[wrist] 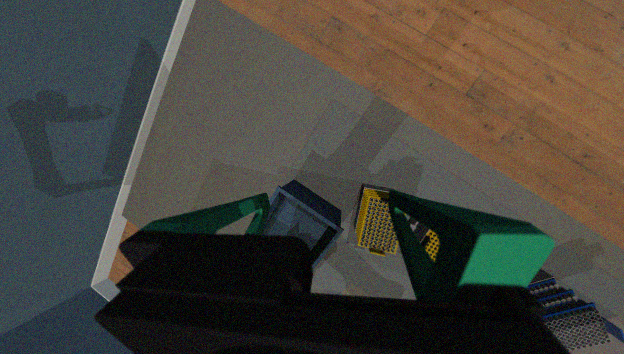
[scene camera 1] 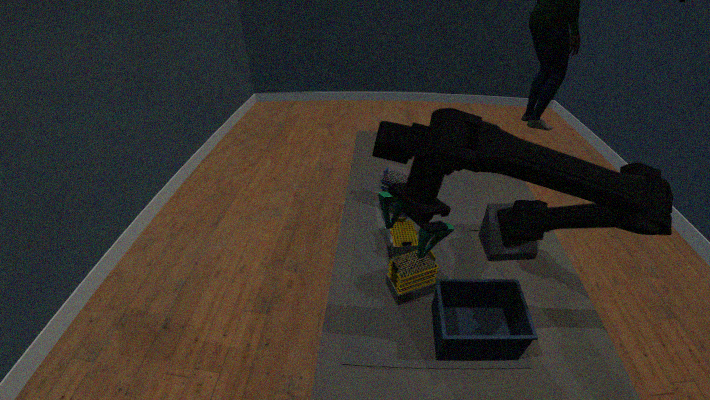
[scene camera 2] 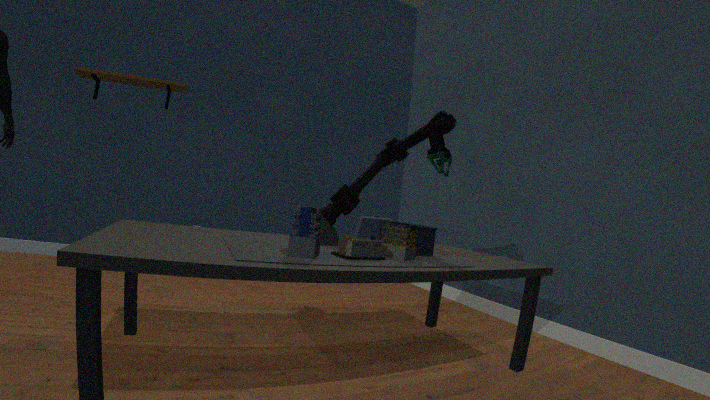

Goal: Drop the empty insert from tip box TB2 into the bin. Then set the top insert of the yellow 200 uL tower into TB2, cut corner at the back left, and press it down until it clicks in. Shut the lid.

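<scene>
My gripper (scene camera 1: 406,240) (scene camera 2: 445,172) (wrist: 325,198) is open and empty, high above the table. Tip box TB2 (scene camera 2: 367,248) stands between the two towers, its clear lid (scene camera 2: 372,227) raised. A yellow insert (scene camera 1: 403,234) (wrist: 433,245) lies in TB2, partly hidden by the right finger in the wrist view. The yellow tower (scene camera 1: 413,272) (scene camera 2: 401,234) (wrist: 377,222) of stacked inserts stands beside TB2; a finger covers part of it. The blue-grey bin (scene camera 1: 484,345) (scene camera 2: 426,241) (wrist: 312,200) stands next to the yellow tower. No insert can be made out in the bin.
A blue tower (scene camera 1: 394,178) (scene camera 2: 306,222) (wrist: 577,325) stands on TB2's other side. The arm's base (scene camera 1: 492,235) stands to the right of TB2 in the first scene view. A person (scene camera 1: 550,65) is beyond the table.
</scene>
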